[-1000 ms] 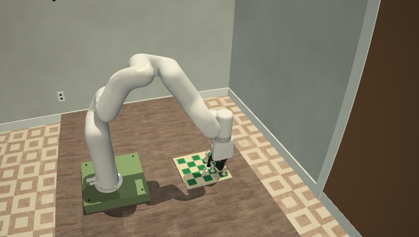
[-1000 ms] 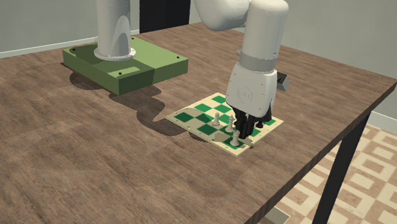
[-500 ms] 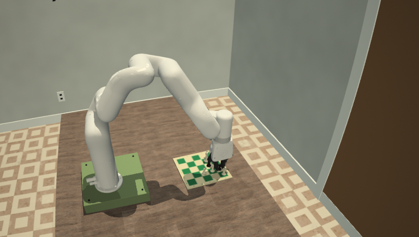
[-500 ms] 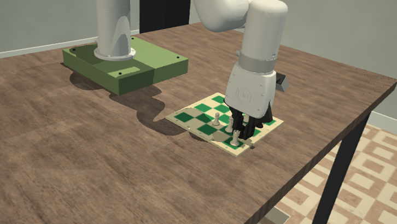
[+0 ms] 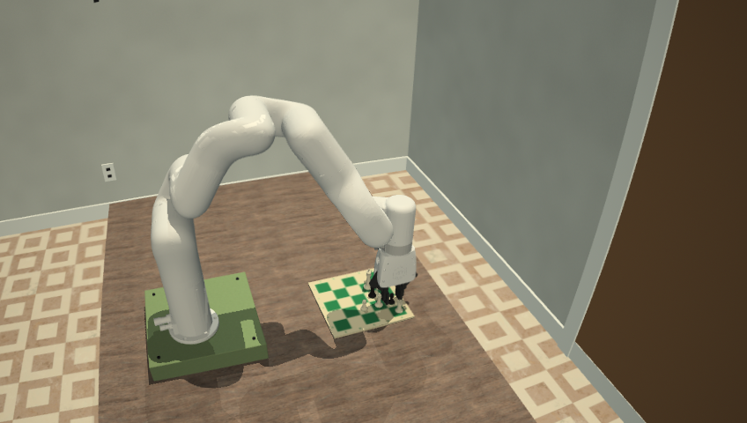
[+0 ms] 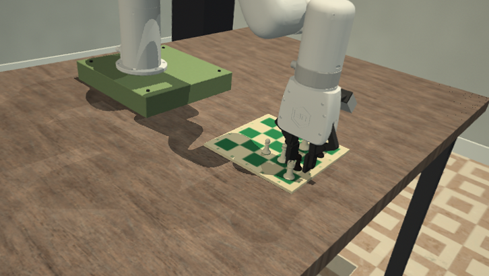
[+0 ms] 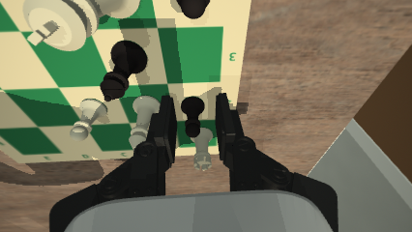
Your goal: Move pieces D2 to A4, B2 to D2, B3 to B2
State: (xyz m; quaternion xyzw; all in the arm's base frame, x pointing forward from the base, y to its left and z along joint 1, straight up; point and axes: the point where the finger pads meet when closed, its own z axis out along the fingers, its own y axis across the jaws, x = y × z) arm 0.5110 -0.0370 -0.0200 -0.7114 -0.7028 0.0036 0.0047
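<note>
My gripper is now 40 mm past the black bishop, 40 mm to the right of it and 10 mm above it. Also, from my hand: chessboard 80 mm behind, 40 mm to the left, 30 mm below; white pawn 80 mm behind, 10 mm below; white king 40 mm behind, 80 mm to the left.
</note>
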